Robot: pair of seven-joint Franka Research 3 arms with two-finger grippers.
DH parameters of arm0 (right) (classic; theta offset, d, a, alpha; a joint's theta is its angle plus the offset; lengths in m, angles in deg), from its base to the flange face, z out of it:
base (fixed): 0 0 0 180
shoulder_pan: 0 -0.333 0 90
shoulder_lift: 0 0 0 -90
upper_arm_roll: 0 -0.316 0.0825 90
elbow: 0 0 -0.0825 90
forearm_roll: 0 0.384 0 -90
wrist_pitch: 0 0 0.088 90
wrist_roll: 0 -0.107 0 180
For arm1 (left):
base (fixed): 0 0 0 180
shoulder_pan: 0 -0.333 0 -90
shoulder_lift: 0 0 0 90
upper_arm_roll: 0 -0.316 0.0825 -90
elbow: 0 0 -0.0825 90
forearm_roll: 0 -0.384 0 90
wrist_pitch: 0 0 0.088 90
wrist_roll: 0 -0.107 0 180
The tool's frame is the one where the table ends.
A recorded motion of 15 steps. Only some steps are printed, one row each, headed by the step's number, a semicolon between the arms.
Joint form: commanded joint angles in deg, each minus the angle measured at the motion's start. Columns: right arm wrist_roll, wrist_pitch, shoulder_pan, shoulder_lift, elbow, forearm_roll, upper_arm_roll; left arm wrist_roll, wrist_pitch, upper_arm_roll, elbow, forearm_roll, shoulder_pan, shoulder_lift.
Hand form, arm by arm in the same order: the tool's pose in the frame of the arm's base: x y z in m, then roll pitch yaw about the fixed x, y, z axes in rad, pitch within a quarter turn. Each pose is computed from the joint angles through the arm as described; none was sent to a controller.
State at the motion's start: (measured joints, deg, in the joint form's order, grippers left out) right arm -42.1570 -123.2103 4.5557 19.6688 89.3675 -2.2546 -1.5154; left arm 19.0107 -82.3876 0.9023 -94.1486 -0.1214 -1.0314 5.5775
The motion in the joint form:
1: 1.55 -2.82 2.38 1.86 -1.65 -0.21 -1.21; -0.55 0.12 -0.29 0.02 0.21 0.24 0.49
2: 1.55 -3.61 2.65 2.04 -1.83 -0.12 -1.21; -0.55 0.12 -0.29 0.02 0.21 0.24 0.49
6: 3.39 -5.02 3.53 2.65 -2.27 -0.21 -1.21; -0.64 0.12 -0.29 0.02 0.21 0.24 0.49
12: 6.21 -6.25 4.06 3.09 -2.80 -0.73 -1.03; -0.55 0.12 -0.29 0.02 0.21 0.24 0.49
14: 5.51 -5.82 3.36 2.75 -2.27 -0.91 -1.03; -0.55 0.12 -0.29 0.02 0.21 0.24 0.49
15: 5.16 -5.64 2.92 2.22 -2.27 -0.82 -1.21; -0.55 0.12 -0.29 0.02 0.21 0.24 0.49
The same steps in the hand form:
1: 0.6952 -0.0574 0.4712 -2.9653 -0.2367 -0.7890; 0.5064 0.0011 0.6361 -3.1099 0.0960 0.3268
2: 0.6968 -0.0608 0.4722 -2.9546 -0.2459 -0.7965; 0.5064 0.0011 0.6361 -3.1099 0.0960 0.3268
6: 0.7000 -0.0720 0.4715 -2.9490 -0.2690 -0.7818; 0.5064 0.0011 0.6361 -3.1100 0.0961 0.3253
12: 0.7028 -0.0810 0.4733 -2.9560 -0.3020 -0.7422; 0.5064 0.0011 0.6361 -3.1099 0.0960 0.3268
14: 0.7012 -0.0722 0.4719 -2.9618 -0.2931 -0.7388; 0.5064 0.0011 0.6361 -3.1099 0.0960 0.3268
15: 0.7004 -0.0647 0.4781 -2.9543 -0.2956 -0.7368; 0.5064 0.0011 0.6361 -3.1099 0.0960 0.3268

